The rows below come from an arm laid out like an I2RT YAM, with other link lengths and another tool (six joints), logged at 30 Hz.
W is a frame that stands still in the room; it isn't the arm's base.
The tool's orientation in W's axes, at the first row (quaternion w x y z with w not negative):
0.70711 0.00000 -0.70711 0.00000
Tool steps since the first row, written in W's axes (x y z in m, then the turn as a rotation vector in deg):
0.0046 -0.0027 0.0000 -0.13 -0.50 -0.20
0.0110 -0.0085 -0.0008 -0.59 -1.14 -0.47
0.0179 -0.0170 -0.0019 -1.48 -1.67 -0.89
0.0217 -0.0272 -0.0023 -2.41 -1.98 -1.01
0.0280 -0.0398 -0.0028 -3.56 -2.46 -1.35
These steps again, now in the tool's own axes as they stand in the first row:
0.0000 -0.0027 -0.0046 -0.20 -0.50 0.13
-0.0008 -0.0085 -0.0110 -0.47 -1.14 0.59
-0.0019 -0.0170 -0.0179 -0.89 -1.67 1.48
-0.0023 -0.0272 -0.0217 -1.01 -1.98 2.41
-0.0028 -0.0398 -0.0280 -1.35 -2.46 3.56

